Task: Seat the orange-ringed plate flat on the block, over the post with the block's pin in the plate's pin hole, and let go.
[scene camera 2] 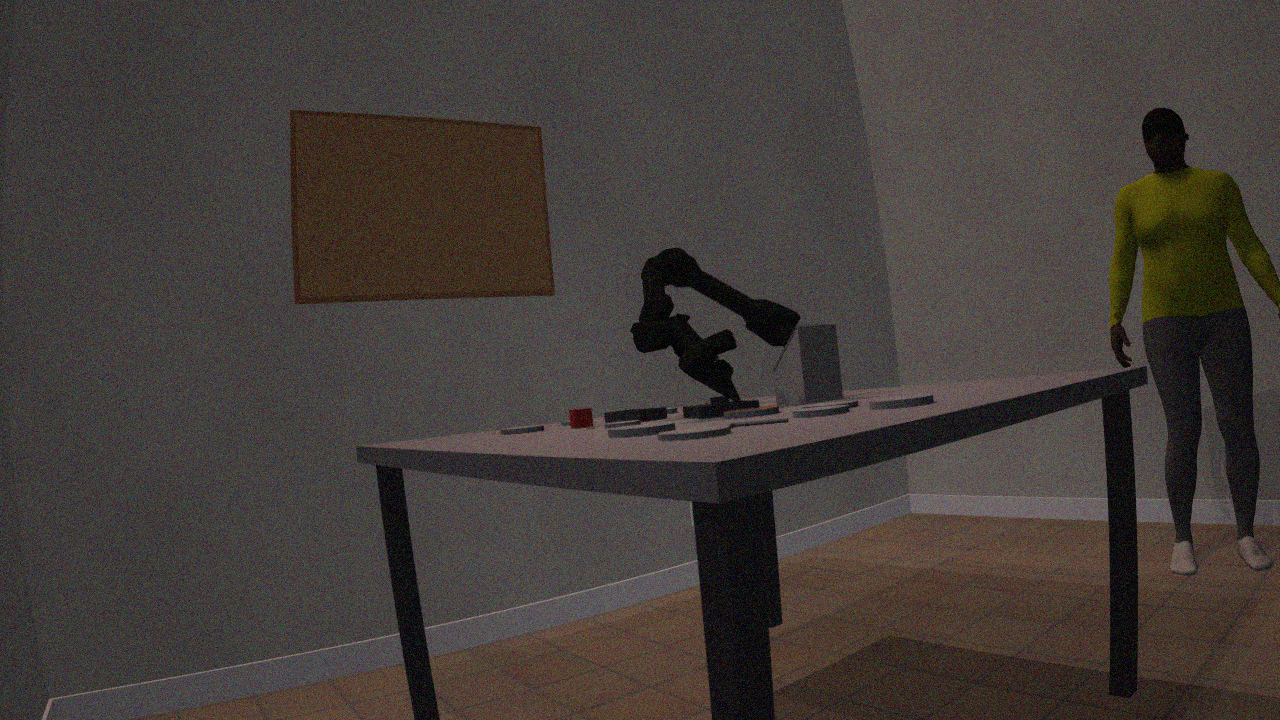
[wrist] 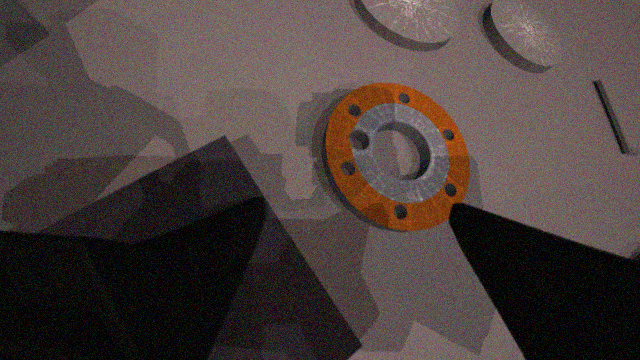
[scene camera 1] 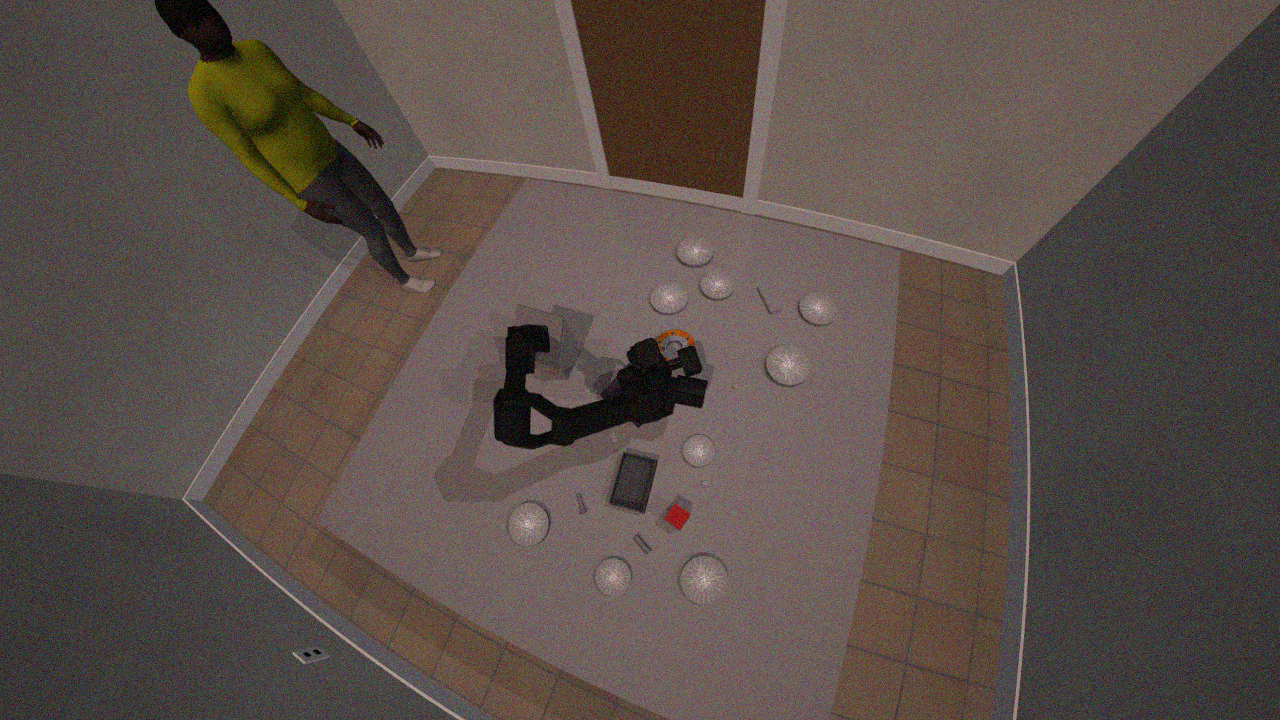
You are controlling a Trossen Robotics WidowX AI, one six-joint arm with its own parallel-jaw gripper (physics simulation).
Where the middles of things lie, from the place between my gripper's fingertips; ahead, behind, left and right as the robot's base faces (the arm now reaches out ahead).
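Relative to the orange-ringed plate [wrist: 369, 192], my hand is 6 cm to the right of it, 2 cm short of it and 3 cm above it. The dark square block [scene camera 2: 718, 405] is 8 cm to the right of my hand, 5 cm behind it and 2 cm below it. As for the dark tray [scene camera 2: 649, 414], I find it 29 cm to the right of my hand, 1 cm behind it and 2 cm below it.
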